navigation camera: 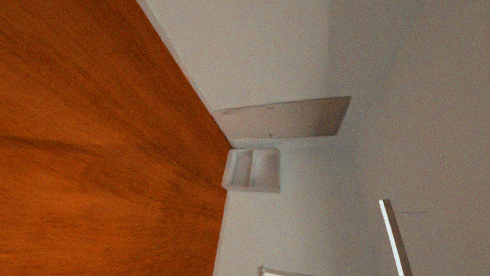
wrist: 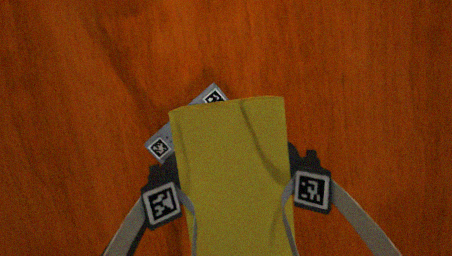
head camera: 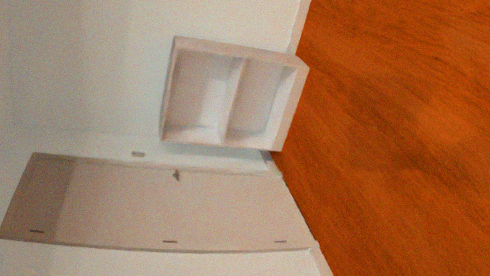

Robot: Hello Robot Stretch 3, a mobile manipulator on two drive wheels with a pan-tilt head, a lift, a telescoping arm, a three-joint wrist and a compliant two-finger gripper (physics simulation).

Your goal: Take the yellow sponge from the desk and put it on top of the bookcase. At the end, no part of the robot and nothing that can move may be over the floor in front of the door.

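Places are measured from the robot's base along level axes (x ahead, y left, z up), in centimetres.
Where they show: gripper, between the fingertips: [wrist: 232,162].
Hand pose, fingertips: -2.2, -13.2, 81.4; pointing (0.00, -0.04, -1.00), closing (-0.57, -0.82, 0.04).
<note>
After its pixels a point has its place, as x, y, z.
The yellow sponge [wrist: 230,145] @(0.1, -14.6, 86.3) is held between the two fingers of my gripper [wrist: 232,162] @(-2.2, -13.2, 81.4) in the wrist view, above the wooden floor. The gripper is shut on it from both sides. The pale bookcase [head camera: 235,51] @(243.7, -80.9, 60.1) [navigation camera: 251,167] has two open compartments and stands against the wall, beside the door [head camera: 190,210] @(238.5, 36.0, 85.6) [navigation camera: 290,119] @(237.6, 36.6, 130.0). Both room views are turned sideways. The bookcase's top surface is not seen clearly. My gripper and the sponge do not show in the head or navigation view. The desk does not show.
The orange wooden floor [head camera: 400,125] @(135.6, -23.6, 0.0) [navigation camera: 100,150] @(56.4, 3.3, 0.0) [wrist: 375,75] @(-37.4, -71.5, 0.0) reaches the bookcase and the door. A grey plate [wrist: 164,135] @(2.1, 8.6, 16.0) with square markers is partly hidden behind the sponge. A long lamp [navigation camera: 395,235] @(130.5, -77.9, 209.5) and a framed panel [navigation camera: 285,273] @(198.5, -194.5, 116.7) show in the navigation view.
</note>
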